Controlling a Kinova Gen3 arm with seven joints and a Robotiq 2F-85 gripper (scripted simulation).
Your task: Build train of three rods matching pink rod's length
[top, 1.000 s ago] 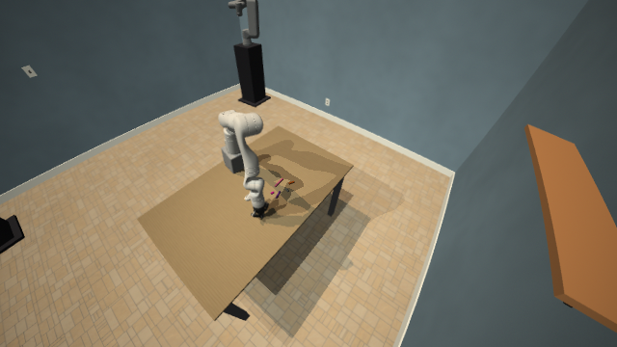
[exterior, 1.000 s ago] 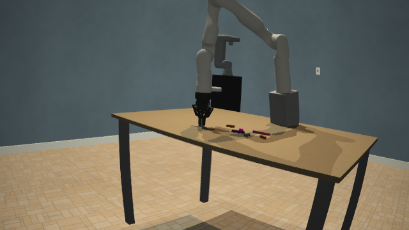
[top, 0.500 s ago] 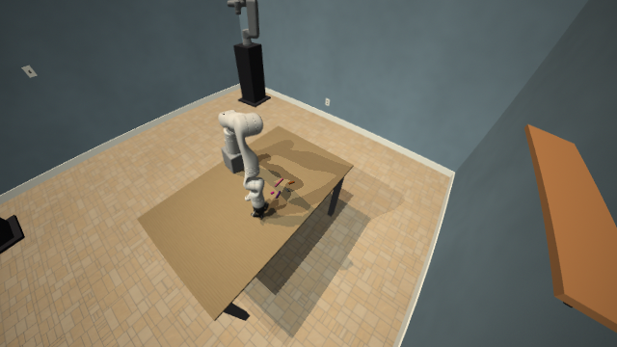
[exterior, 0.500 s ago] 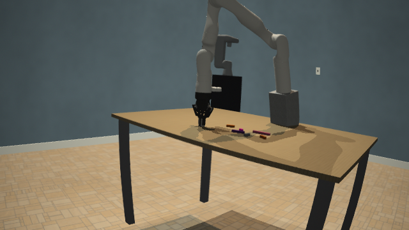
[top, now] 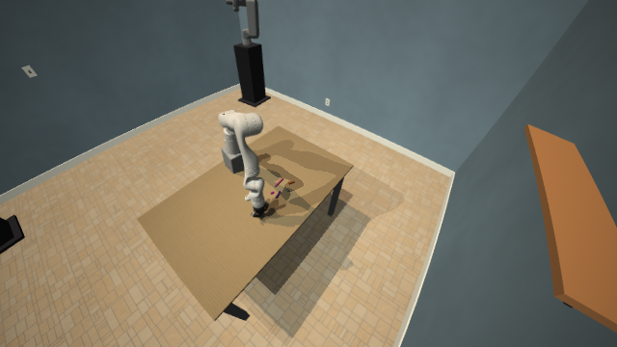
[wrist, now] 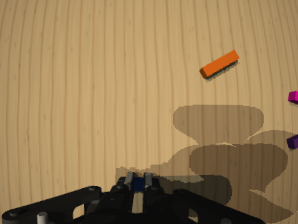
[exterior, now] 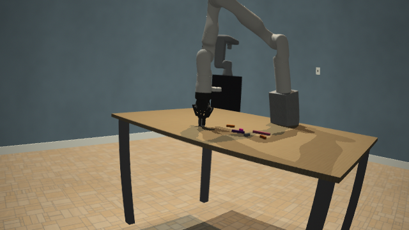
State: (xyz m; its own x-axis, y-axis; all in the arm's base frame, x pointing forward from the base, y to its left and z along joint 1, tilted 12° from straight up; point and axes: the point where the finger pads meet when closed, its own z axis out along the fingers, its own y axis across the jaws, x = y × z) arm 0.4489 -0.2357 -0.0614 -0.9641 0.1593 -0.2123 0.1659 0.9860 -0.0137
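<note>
My hand is 1 cm above the blue rod. The rest, counted from my hand: grey rod: 1 cm ahead, 26 cm to the left, 2 cm below; then purple rod: 2 cm behind, 19 cm to the left, 2 cm below; then magenta rod: 6 cm behind, 18 cm to the left, 2 cm below.
</note>
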